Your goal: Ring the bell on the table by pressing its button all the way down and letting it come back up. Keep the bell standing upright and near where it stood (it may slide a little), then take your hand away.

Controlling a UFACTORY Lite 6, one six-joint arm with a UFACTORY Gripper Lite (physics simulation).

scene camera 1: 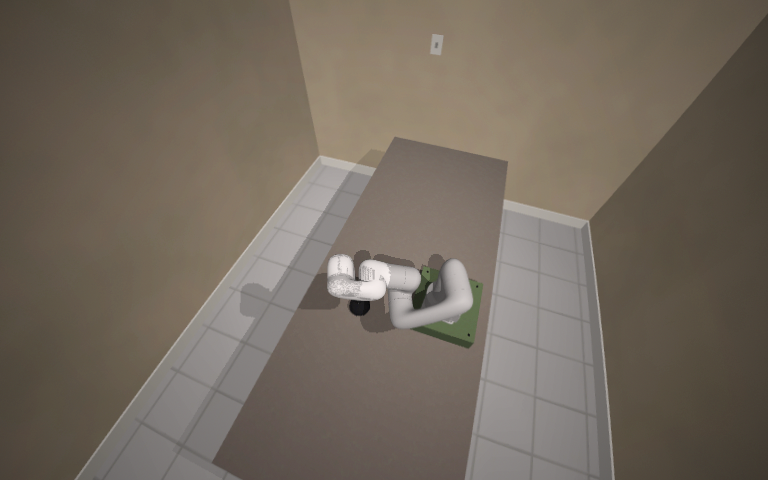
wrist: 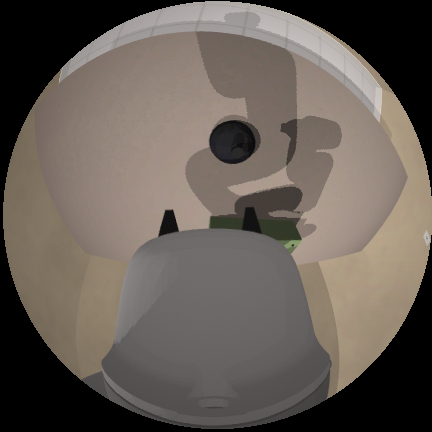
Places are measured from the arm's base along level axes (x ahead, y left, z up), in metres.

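Where they show: hand, its tool point: (wrist: 209, 233).
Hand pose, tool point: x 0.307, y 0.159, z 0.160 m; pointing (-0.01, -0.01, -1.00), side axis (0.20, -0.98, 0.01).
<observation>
After its pixels a point has its place.
The bell (scene camera 1: 359, 307) {x 0.285, y 0.130, z -0.033 m} (wrist: 232, 142) {x 0.303, y 0.119, z -0.029 m} is a dark, round, dome-like thing standing upright on the table (scene camera 1: 362, 396) {x 0.139, y 0.404, z -0.074 m} (wrist: 115, 130) {x 0.300, y 0.348, z -0.074 m}. In the scene view its far part is hidden under the arm's end. Its button is dark on dark and hard to make out, so how far it is down cannot be told. My gripper (wrist: 210, 220) {x 0.307, y 0.159, z 0.160 m} is open, its two black fingertips wide apart with nothing between them. In the wrist view the fingertips are below the bell in the picture, apart from it and above the table. The gripper's fingers are hidden by the arm in the scene view.
The arm's base stands on a green plate (scene camera 1: 453, 333) {x -0.080, y 0.093, z -0.001 m} (wrist: 230, 222) {x 0.098, y 0.065, z -0.055 m} at the table's right edge. Shadows of the arm fall over the table around the bell. The table's left edge lies a short way beyond the bell, with tiled floor past it.
</observation>
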